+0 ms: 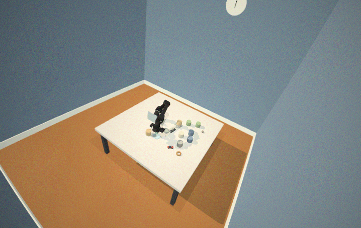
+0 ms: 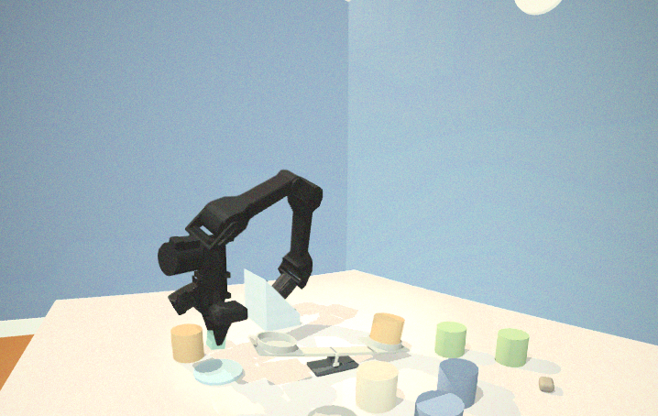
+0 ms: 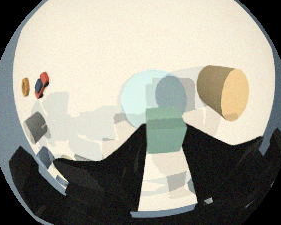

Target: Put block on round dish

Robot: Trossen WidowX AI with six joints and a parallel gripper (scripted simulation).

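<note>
Right now my gripper tip is 7 cm above the round light-blue dish. The rest, counted from my gripper tip: orange cup 10 cm behind, 6 cm to the right, 3 cm below; teal block 1 cm above; red toy car 25 cm ahead, 3 cm to the right, 6 cm below.
</note>
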